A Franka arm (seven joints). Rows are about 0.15 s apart.
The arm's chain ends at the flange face. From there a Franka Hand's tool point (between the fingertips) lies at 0.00 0.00 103.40 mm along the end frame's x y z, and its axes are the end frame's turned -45 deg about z.
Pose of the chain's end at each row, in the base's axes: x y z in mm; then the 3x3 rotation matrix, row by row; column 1 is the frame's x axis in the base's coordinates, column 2 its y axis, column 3 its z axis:
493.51 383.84 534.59; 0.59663 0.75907 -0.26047; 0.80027 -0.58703 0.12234; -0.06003 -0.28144 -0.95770
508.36 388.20 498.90; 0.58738 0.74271 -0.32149; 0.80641 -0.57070 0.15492; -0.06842 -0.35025 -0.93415
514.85 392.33 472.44; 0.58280 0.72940 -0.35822; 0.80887 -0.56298 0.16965; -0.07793 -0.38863 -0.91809
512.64 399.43 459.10; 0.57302 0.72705 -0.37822; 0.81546 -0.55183 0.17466; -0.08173 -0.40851 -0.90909
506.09 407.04 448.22; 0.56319 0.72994 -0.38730; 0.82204 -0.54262 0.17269; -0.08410 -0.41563 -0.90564
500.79 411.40 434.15; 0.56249 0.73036 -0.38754; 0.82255 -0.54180 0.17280; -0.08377 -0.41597 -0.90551
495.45 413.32 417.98; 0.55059 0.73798 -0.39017; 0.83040 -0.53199 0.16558; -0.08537 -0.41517 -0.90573
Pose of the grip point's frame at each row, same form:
466.58 396.49 435.56; -0.11486 0.95862 -0.26047; 0.98097 0.15078 0.12234; 0.15656 -0.24146 -0.95770
475.12 404.22 402.31; -0.10983 0.94052 -0.32149; 0.97376 0.16667 0.15492; 0.19928 -0.29604 -0.93415
477.81 409.87 377.51; -0.10366 0.92787 -0.35822; 0.97004 0.17387 0.16965; 0.21970 -0.32991 -0.91809
473.53 417.49 365.10; -0.10892 0.91929 -0.37822; 0.96682 0.18641 0.17466; 0.23107 -0.34665 -0.90909
466.04 424.90 354.58; -0.11791 0.91438 -0.38730; 0.96496 0.19758 0.17269; 0.23443 -0.35336 -0.90564
460.72 429.27 340.52; -0.11870 0.91418 -0.38754; 0.96474 0.19852 0.17280; 0.23490 -0.35337 -0.90551
455.11 430.44 324.33; -0.13250 0.91116 -0.39017; 0.96336 0.21101 0.16558; 0.23320 -0.35394 -0.90573

